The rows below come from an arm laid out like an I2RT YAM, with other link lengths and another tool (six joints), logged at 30 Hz.
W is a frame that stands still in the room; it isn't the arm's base.
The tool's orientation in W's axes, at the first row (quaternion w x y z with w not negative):
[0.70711 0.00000 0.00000 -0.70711]
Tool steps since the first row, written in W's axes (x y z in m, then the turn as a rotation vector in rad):
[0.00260 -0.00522 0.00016 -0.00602 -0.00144 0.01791]
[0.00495 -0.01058 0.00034 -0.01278 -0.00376 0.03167]
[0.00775 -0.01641 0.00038 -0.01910 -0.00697 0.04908]
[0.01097 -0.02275 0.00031 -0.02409 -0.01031 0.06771]
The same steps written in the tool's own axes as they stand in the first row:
[0.00522 0.00260 0.00016 0.00144 -0.00602 0.01791]
[0.01058 0.00495 0.00034 0.00376 -0.01278 0.03167]
[0.01641 0.00775 0.00038 0.00697 -0.01910 0.04908]
[0.02275 0.01097 0.00031 0.01031 -0.02409 0.06771]

